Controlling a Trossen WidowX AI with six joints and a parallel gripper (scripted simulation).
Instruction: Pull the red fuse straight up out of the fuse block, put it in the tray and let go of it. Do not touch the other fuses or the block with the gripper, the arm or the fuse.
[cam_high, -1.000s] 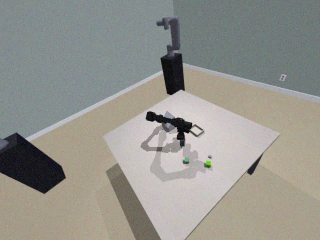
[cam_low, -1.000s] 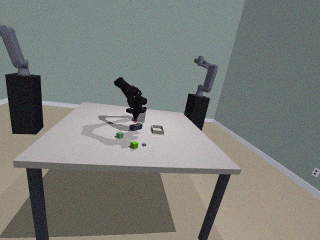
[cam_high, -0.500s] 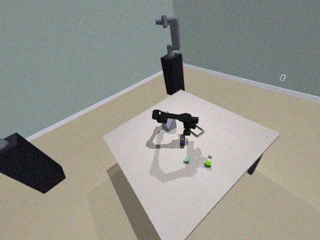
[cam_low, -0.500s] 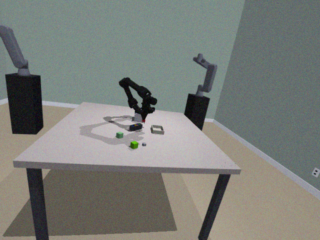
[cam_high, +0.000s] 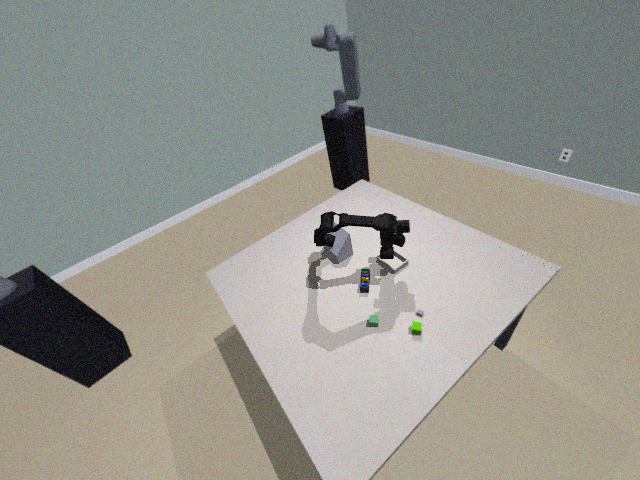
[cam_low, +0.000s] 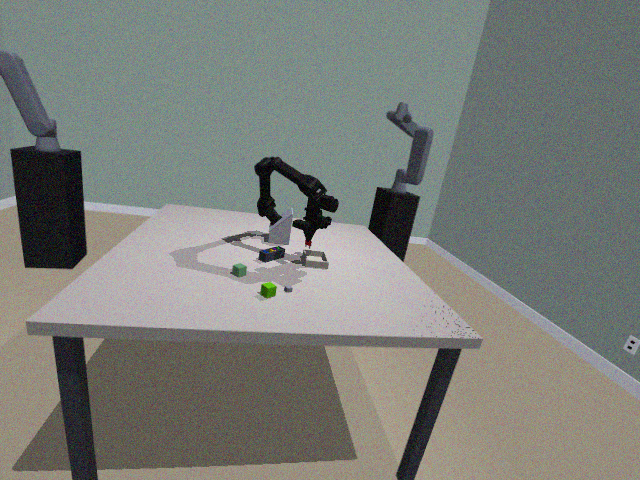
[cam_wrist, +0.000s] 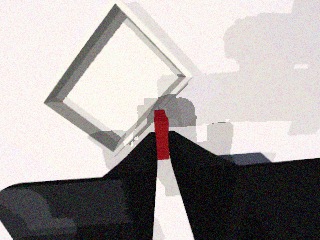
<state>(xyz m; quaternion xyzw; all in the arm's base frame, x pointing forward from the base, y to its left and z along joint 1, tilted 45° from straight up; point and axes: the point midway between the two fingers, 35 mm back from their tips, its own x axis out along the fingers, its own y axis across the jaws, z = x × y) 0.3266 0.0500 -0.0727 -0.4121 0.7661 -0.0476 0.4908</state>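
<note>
Now: the grey tray 10 mm behind my gripper tip, 50 mm to the left of it and 100 mm below it. From my gripper tip the other things lie so: red fuse (10 mm below); then yellow fuse (30 mm behind, 150 mm to the right, 70 mm below); then purple fuse (40 mm behind, 130 mm to the right, 70 mm below).
</note>
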